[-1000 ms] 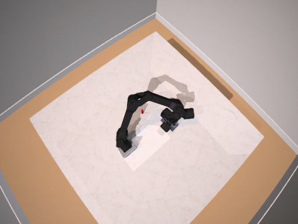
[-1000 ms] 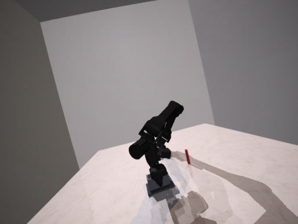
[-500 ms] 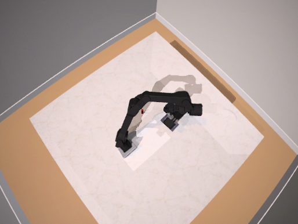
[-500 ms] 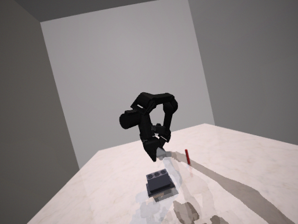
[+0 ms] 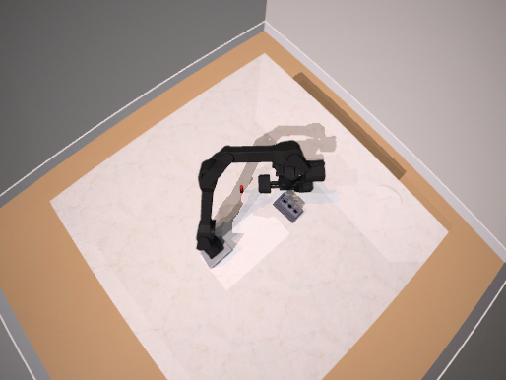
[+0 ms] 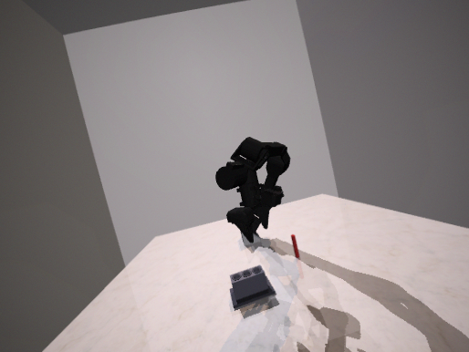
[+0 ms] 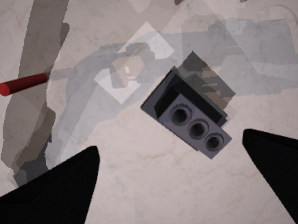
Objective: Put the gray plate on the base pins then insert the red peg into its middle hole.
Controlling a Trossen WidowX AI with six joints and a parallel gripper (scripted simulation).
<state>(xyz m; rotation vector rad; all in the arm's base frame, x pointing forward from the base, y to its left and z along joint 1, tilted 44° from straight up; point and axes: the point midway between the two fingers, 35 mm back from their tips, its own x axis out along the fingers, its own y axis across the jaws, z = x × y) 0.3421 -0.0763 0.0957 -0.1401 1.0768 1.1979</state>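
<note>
The red peg lies 12 cm to the left of my gripper tip, 11 cm below it and 10 cm behind it. The rest, counted from my gripper tip: dark base 14 cm below, 6 cm to the right, 1 cm ahead; gray plate 11 cm below, 6 cm to the right, 1 cm ahead.
</note>
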